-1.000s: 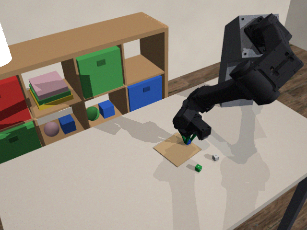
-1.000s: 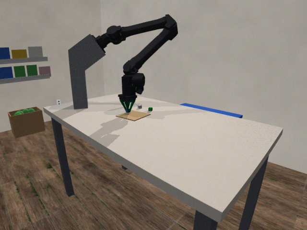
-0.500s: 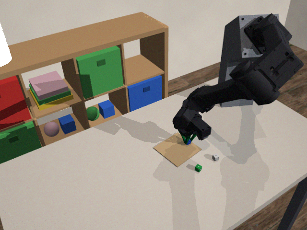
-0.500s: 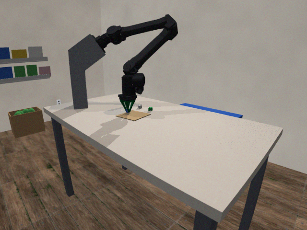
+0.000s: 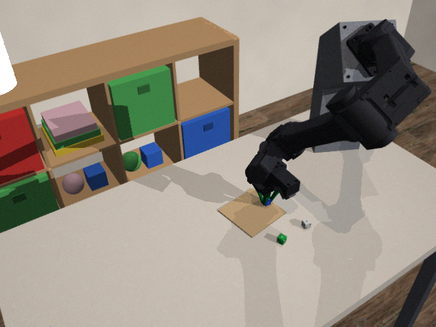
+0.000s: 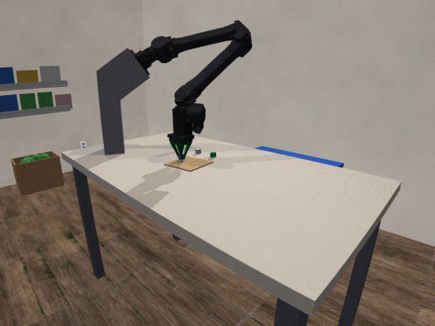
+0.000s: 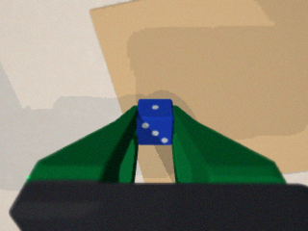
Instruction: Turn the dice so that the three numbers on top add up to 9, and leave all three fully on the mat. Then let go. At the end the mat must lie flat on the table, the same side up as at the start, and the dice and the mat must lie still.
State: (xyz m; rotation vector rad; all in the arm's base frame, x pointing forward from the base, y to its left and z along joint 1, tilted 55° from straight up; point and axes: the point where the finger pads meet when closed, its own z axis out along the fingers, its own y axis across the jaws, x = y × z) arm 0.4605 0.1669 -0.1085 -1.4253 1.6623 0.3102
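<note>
My hand is right at the blue die. The rest, counted from my hand: tan mat (50 mm ahead, 20 mm below); then green die (40 mm ahead, 140 mm to the left, 10 mm below); then white die (50 mm behind, 120 mm to the left, 10 mm below).
</note>
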